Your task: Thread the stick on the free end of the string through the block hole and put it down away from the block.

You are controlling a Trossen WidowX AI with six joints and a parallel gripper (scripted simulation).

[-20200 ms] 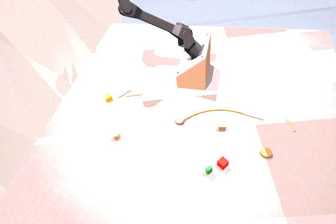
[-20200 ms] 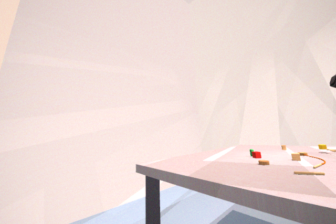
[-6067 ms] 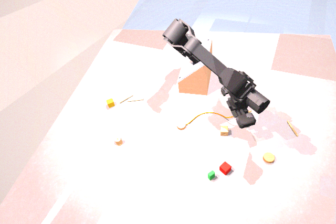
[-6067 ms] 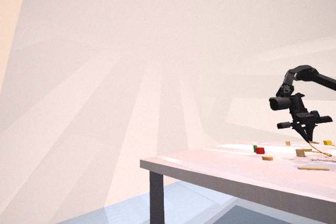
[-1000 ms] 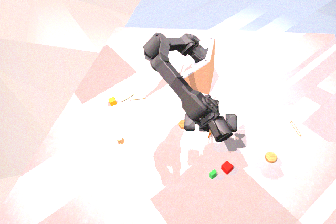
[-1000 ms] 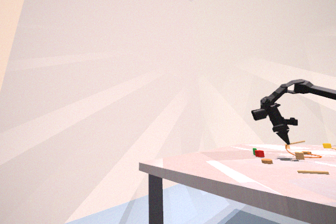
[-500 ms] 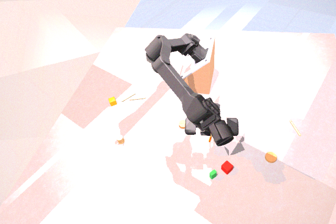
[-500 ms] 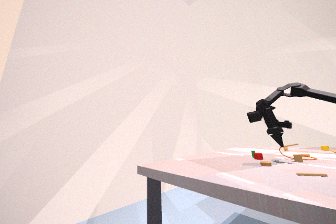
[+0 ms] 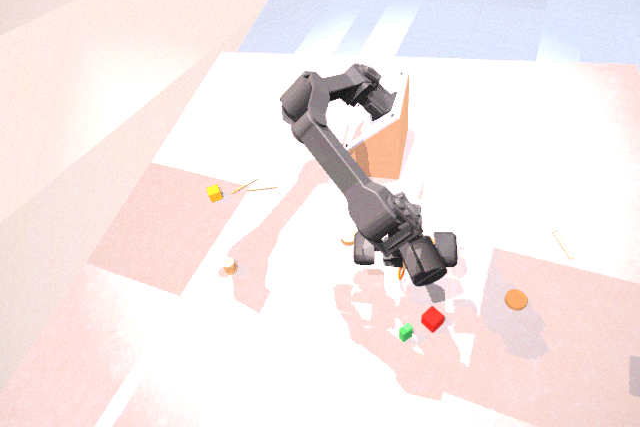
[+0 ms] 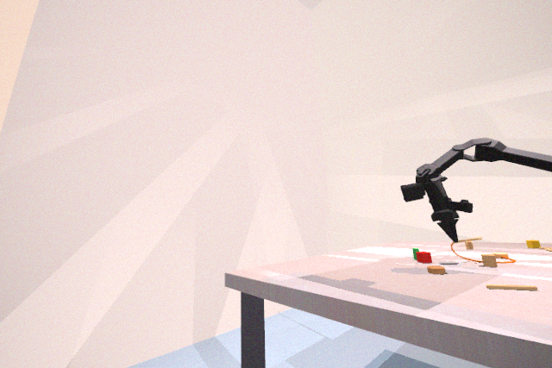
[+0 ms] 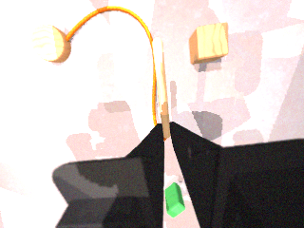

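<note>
The red cube lies 8 cm ahead of my gripper tip, 7 cm to the left of it and 4 cm below it. From my gripper tip the other things lie so: wooden block (8 cm behind, 4 cm to the left, 4 cm below); green block (12 cm ahead, 3 cm to the left, 4 cm below); round wooden button (7 cm behind, 14 cm to the right, 5 cm below).
</note>
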